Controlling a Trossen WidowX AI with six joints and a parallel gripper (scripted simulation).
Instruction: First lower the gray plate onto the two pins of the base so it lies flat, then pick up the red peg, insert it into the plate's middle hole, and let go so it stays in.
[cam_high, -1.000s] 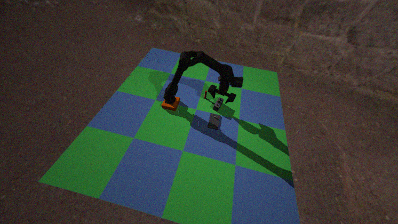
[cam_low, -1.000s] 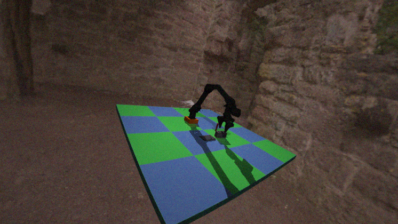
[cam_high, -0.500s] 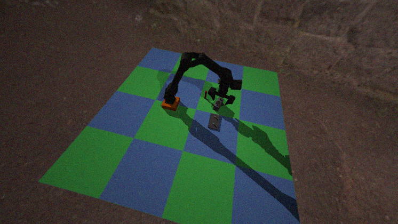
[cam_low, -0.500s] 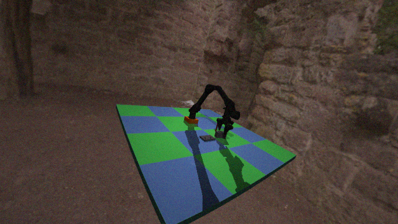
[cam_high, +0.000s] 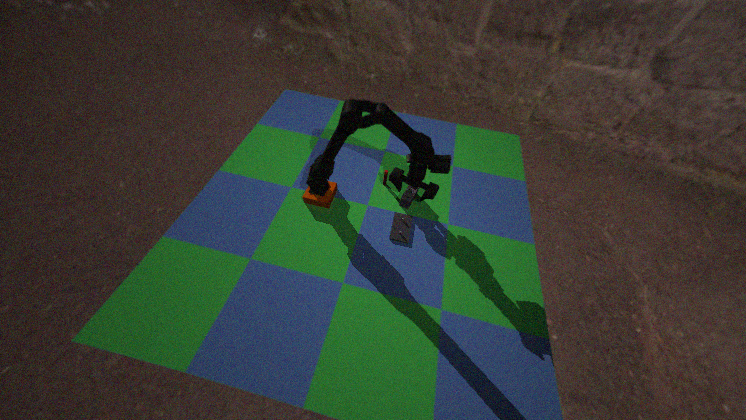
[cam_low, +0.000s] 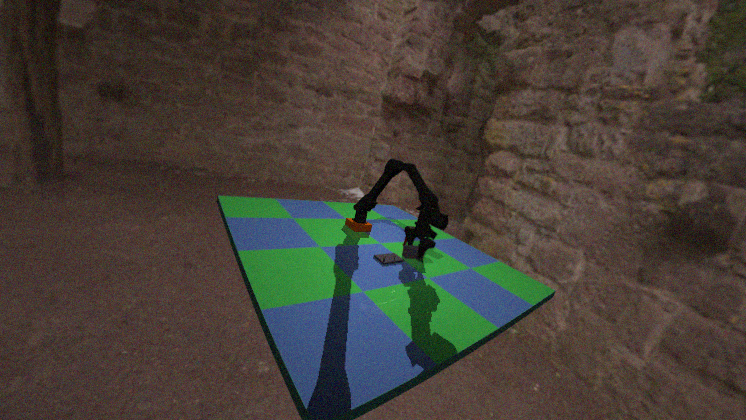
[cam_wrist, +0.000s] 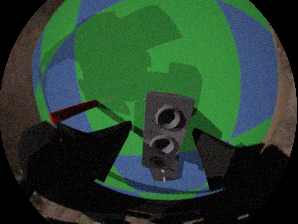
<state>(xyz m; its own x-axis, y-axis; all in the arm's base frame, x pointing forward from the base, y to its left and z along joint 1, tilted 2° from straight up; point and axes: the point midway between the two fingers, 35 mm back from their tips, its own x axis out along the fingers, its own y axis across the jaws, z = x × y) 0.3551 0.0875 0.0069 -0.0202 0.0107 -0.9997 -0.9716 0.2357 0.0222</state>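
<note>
The gray plate lies 2 cm above my gripper tip. The rest, counted from my gripper tip: red peg 12 cm behind, 5 cm to the left, 2 cm above.
</note>
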